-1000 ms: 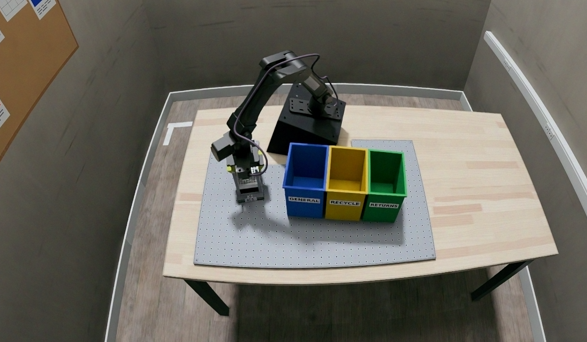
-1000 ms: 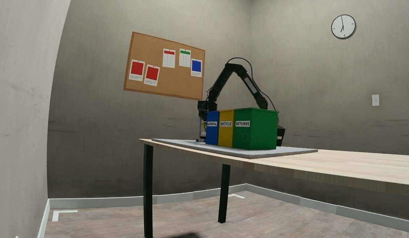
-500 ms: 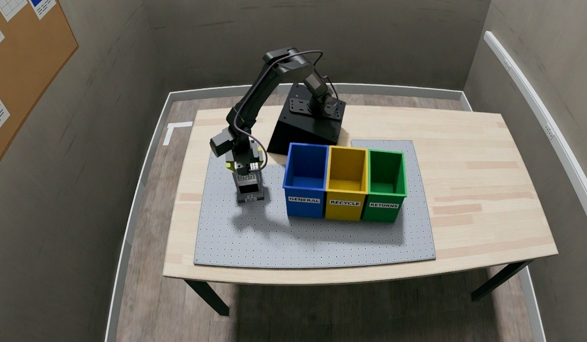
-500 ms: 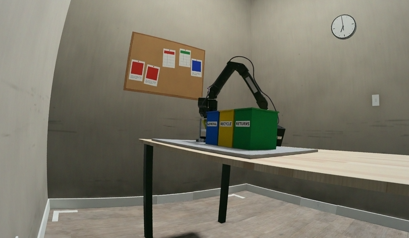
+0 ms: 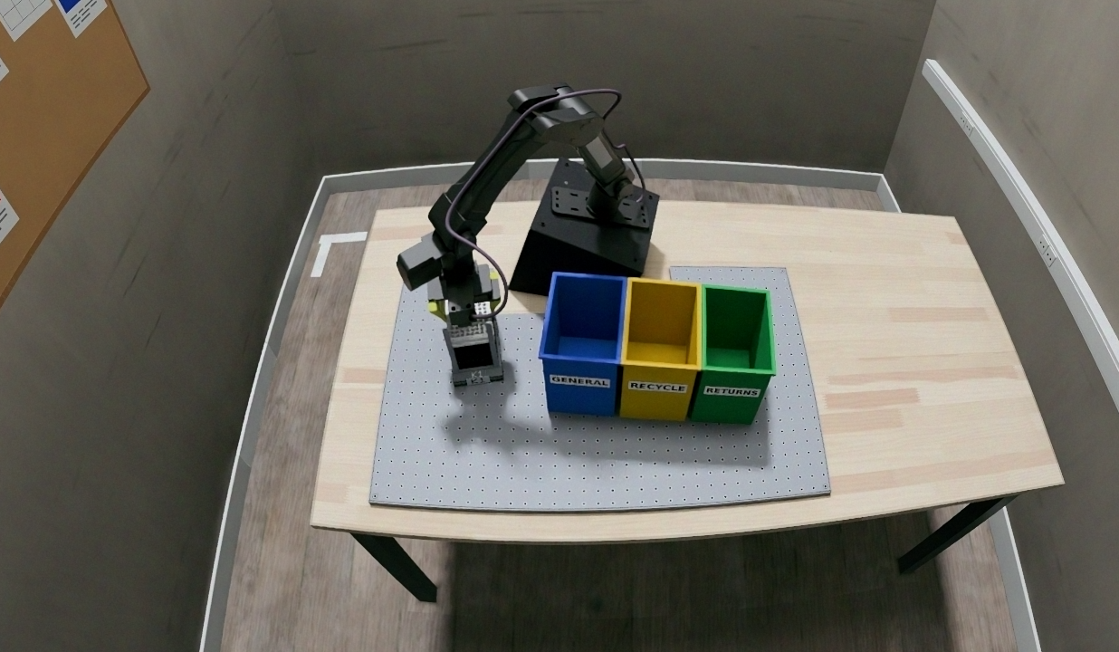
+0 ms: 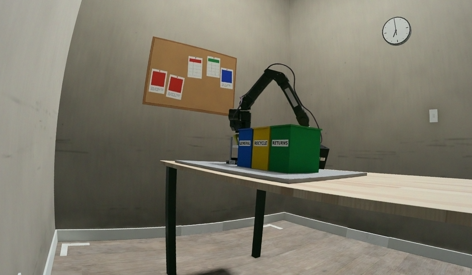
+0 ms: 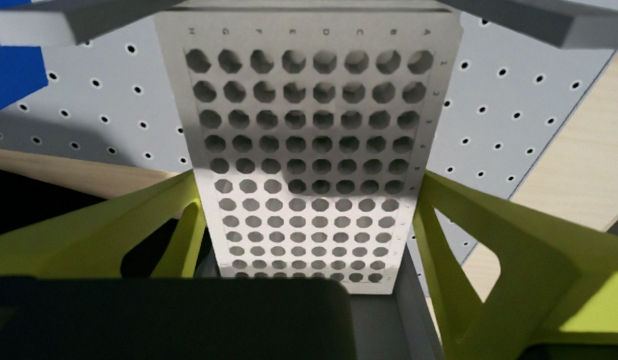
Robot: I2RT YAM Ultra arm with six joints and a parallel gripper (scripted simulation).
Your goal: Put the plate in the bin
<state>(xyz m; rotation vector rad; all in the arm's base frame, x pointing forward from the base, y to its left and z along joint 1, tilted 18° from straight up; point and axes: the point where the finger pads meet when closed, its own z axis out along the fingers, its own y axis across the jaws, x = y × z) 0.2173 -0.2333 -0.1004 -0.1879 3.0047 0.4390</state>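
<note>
Now: hand 70 mm above the dark plate. Round my hand: white 96-well plate right at my hand; then yellow recycle bin 100 mm ahead, 340 mm to the left, 10 mm below; then blue general bin 80 mm ahead, 210 mm to the left, 10 mm below.
</note>
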